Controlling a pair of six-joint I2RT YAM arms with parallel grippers.
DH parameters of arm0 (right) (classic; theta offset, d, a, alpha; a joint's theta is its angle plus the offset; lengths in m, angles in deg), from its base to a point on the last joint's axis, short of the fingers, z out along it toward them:
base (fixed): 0 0 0 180
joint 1: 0 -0.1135 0.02 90
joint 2: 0 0 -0.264 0
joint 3: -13.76 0 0.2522 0
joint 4: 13.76 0 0.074 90
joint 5: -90 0 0 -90
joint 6: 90 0.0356 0 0
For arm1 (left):
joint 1: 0 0.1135 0.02 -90
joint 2: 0 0 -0.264 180
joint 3: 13.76 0 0.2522 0
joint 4: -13.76 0 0.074 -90
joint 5: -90 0 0 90
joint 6: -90 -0.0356 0 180
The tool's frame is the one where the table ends.
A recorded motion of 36 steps. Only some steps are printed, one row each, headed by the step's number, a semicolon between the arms.
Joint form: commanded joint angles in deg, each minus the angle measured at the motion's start. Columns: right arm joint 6, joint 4, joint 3, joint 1, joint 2, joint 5; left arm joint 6, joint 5, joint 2, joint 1, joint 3, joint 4.
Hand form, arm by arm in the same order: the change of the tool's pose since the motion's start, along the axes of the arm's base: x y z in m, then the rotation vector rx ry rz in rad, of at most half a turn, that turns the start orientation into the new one. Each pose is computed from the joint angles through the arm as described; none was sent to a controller.
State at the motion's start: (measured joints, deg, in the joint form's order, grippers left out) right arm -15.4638 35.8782 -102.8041 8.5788 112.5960 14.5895; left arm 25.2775 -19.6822 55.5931 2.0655 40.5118 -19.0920
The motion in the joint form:
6: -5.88 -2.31 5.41 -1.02 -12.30 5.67; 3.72 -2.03 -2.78 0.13 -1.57 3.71
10: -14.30 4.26 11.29 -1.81 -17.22 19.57; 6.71 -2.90 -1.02 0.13 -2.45 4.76
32: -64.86 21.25 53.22 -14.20 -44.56 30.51; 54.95 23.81 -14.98 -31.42 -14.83 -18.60
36: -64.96 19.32 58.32 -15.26 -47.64 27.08; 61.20 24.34 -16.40 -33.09 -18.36 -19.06
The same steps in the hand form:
6: -0.0458 0.0175 0.0598 -0.0356 -0.1880 0.1569; -0.0058 -0.0009 0.0059 -0.0679 -0.0655 0.0041
10: -0.0777 0.0346 0.0507 0.0593 -0.1416 0.4337; -0.0012 -0.0012 -0.0034 -0.1186 -0.0202 0.0183
32: -0.2513 0.1025 -0.0554 -0.0773 -0.1009 1.3286; -0.0905 -0.0612 -0.0719 -0.3131 0.4983 0.4108
36: -0.2655 0.1030 -0.0714 -0.1302 -0.0676 1.3364; -0.0996 -0.0600 -0.0891 -0.3477 0.5546 0.4764

